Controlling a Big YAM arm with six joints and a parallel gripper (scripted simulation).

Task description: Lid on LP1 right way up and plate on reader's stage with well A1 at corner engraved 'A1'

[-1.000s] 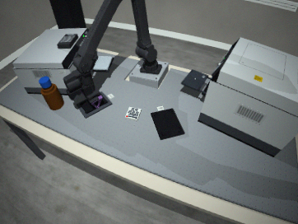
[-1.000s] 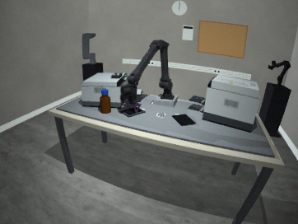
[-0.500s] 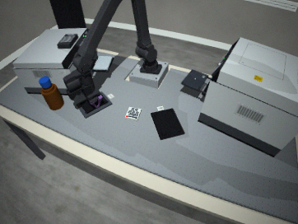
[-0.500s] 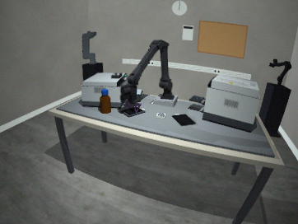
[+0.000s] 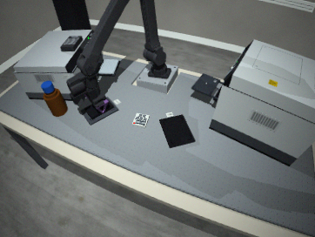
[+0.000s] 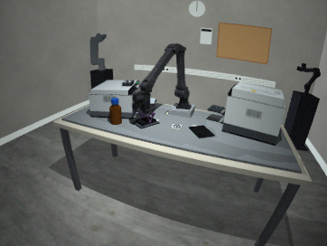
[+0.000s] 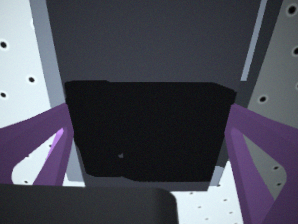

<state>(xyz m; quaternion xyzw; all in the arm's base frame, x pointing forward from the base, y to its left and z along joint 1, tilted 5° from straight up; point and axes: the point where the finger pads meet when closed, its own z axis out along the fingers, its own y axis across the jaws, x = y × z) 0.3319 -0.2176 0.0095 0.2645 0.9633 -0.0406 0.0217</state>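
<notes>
Right now the lidded plate is right at my hand. From my hand the other things lie so: label 9 cm behind, 6 cm to the left, 3 cm below; LP1 pad 2 cm below; brown capped bottle 6 cm ahead, 21 cm to the right, 8 cm above.
</notes>
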